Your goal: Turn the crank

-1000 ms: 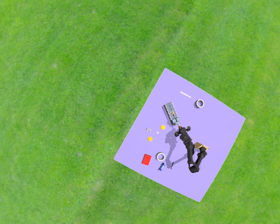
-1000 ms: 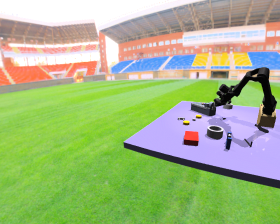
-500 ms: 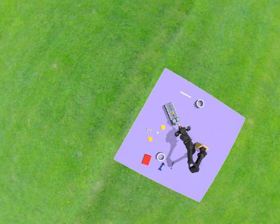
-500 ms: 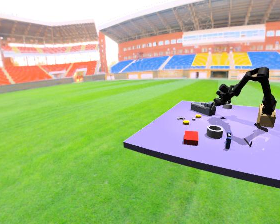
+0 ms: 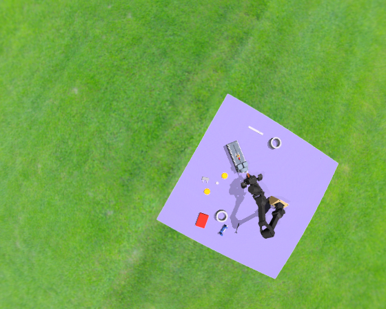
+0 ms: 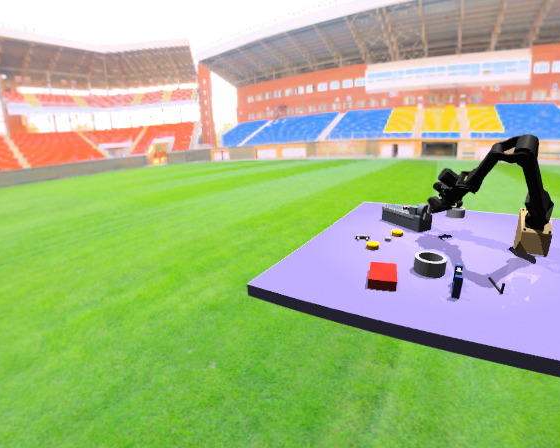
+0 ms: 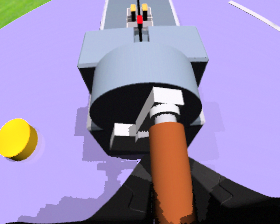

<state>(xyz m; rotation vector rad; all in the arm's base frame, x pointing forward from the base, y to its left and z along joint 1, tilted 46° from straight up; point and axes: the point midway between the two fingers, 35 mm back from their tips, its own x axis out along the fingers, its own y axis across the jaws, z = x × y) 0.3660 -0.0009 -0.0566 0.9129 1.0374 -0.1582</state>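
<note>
Right now my gripper tip is 30 mm below the brown crank handle, 10 mm to the right of it and 10 mm past it. Round my gripper tip: red pointer (120 mm ahead, 70 mm to the right, 10 mm below); then white bar (380 mm to the right, 120 mm ahead, 90 mm below); then small grey bracket (250 mm ahead, 240 mm to the left, 80 mm below).
</note>
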